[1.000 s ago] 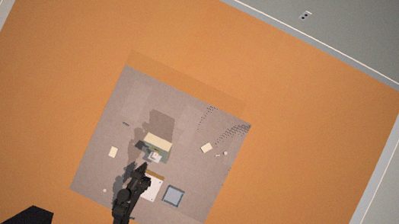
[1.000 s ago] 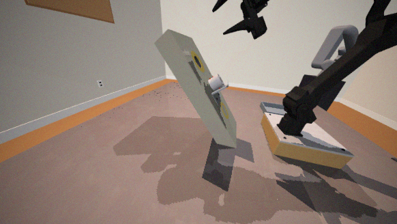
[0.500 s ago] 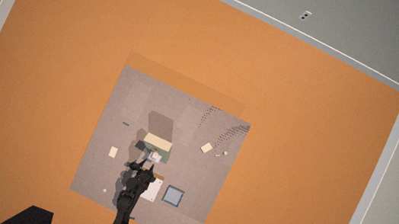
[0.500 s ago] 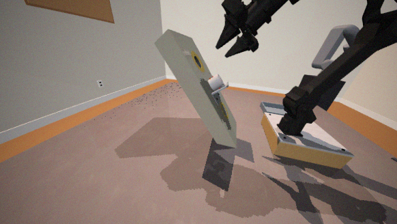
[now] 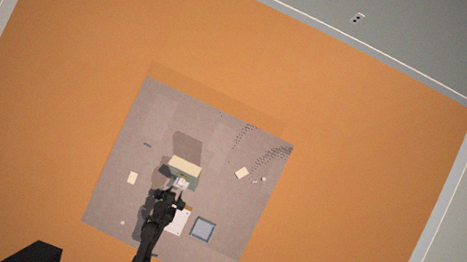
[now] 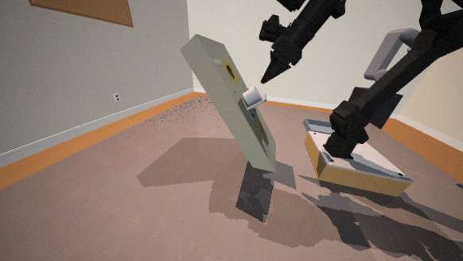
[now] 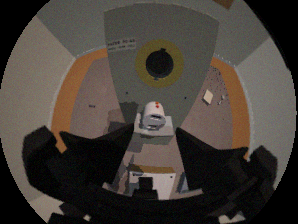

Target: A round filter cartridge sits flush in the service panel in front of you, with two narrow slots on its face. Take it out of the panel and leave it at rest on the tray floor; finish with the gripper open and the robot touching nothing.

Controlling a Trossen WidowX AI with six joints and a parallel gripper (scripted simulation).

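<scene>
The round filter cartridge lies 2 cm ahead of my gripper tip and 4 cm below it. Round my gripper tip: grey tray (36 cm behind, 24 cm to the right, 24 cm below); then pale service panel (6 cm ahead, 1 cm to the right, 6 cm below); then small grey bracket (1 cm ahead, 8 cm below).
</scene>
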